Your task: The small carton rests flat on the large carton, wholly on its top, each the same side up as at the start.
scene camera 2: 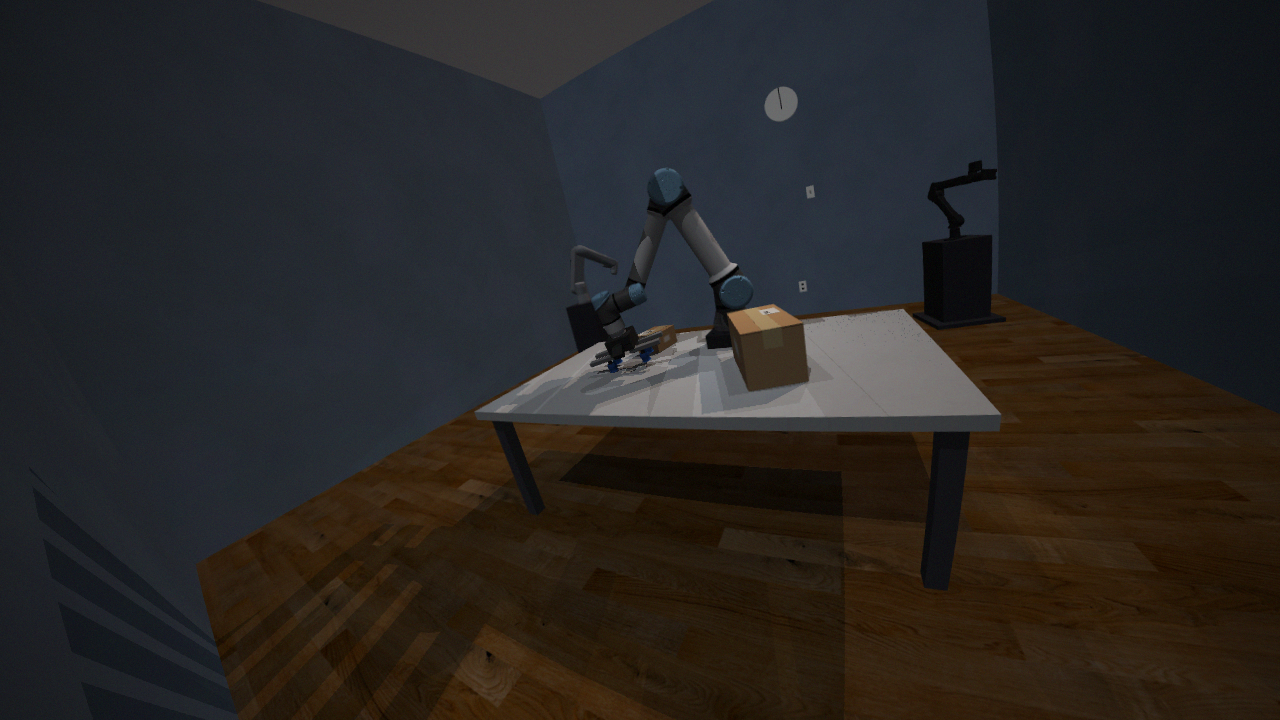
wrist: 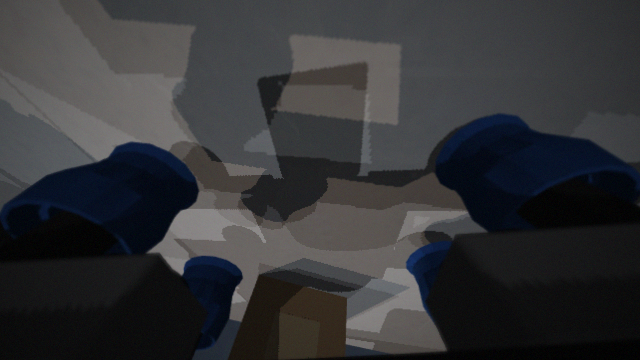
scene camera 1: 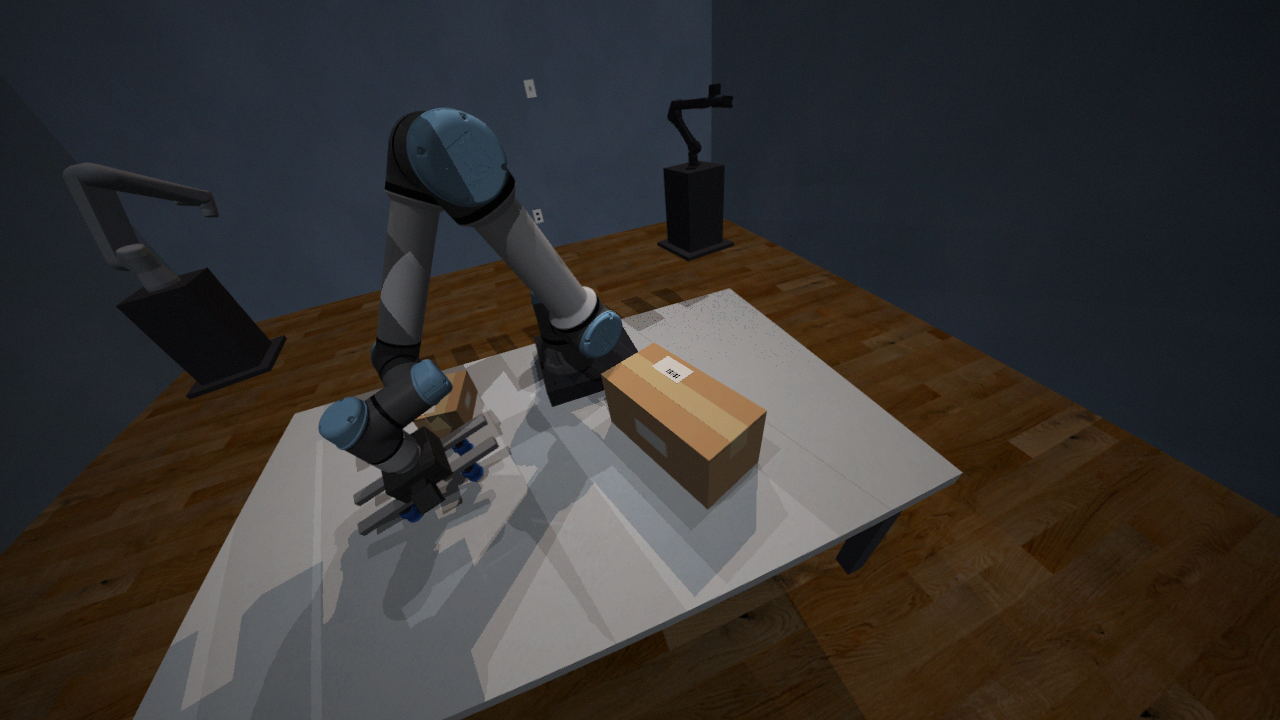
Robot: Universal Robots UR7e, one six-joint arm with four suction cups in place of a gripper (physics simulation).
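The large brown carton stands on the white table with its taped, labelled top up; its top is bare. The small brown carton rests on the table left of the arm's base, partly hidden behind the gripper in both scene views and cut off at the bottom of the wrist view. My gripper holds nothing. Its blue cups point down, low over the table, in front of the small carton and apart from it. The large carton does not show in the wrist view.
The white table carries both cartons and the arm's dark base, which stands between them near the back edge. Two other arms stand on dark pedestals on the floor, away from the table.
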